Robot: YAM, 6 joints.
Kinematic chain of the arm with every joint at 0, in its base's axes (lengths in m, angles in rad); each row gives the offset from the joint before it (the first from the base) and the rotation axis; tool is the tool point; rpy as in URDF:
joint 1: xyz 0 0 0.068 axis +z
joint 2: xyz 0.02 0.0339 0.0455 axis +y
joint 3: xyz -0.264 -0.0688 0 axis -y
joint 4: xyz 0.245 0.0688 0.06 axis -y
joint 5: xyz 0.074 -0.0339 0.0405 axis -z
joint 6: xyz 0.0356 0 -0.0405 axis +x
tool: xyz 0 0 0 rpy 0 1.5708 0
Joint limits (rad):
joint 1: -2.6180..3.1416
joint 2: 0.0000..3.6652
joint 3: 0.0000..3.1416
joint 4: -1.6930..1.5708
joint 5: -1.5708..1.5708
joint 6: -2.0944..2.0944
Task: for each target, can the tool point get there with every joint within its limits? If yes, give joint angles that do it. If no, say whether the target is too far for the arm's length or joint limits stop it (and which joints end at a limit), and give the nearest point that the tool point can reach.
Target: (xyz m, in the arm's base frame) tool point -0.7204 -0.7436 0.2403
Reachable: no: too far | nearest point -0.4460 -0.4604 0.1911 | short by 0.397 m
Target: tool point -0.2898 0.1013 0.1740
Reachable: yes | joints 2.7022 1.7229 1.0212 -0.6512 -1.0954 1.7630
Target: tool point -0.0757 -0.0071 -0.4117
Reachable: no: joint limits stop it (at a limit: joint 1, joint 2) | nearest point -0.1030 -0.0024 -0.3496 | short by 0.068 m
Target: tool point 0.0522 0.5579 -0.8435
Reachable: no: too far | nearest point 0.0351 0.3749 -0.3570 | short by 0.520 m
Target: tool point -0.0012 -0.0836 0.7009
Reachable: yes | joints 1.7524 1.1696 2.3216 0.8459 -0.4760 -0.1629
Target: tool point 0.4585 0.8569 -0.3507
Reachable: no: too far | nearest point 0.2748 0.5136 -0.1608 | short by 0.433 m
